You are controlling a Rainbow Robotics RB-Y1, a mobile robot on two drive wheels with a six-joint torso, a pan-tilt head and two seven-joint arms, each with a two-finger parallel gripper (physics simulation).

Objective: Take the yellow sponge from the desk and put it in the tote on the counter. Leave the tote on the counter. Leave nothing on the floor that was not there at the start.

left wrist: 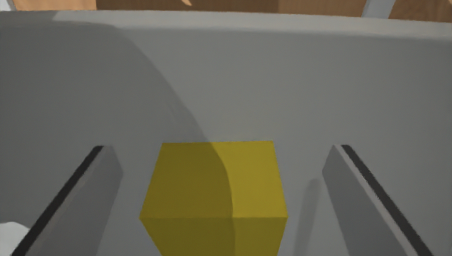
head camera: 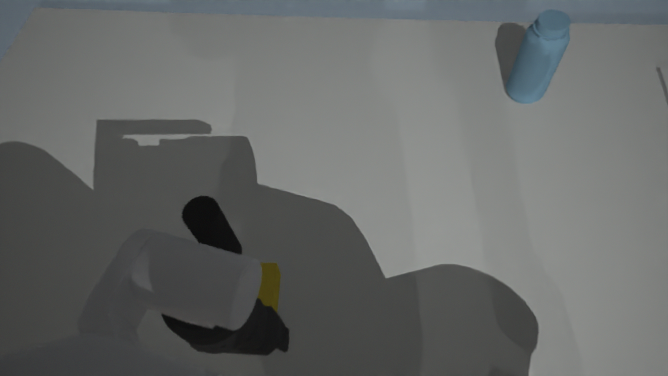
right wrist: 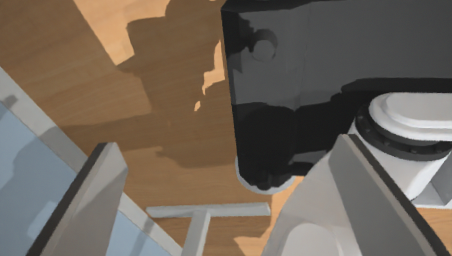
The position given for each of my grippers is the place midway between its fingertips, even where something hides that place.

Observation:
In view: my left gripper (head camera: 246, 342), my right gripper (right wrist: 228, 152), a yellow sponge (head camera: 269, 290), a blue bottle (head camera: 545, 41) and a grey desk (head camera: 416, 212).
The yellow sponge shows as well in the left wrist view (left wrist: 200, 191). My left gripper is seen too in the left wrist view (left wrist: 222, 159). The grey desk shows as well in the left wrist view (left wrist: 306, 82). The right wrist view misses the yellow sponge: it is out of frame. The left wrist view does not show the blue bottle: it is out of frame.

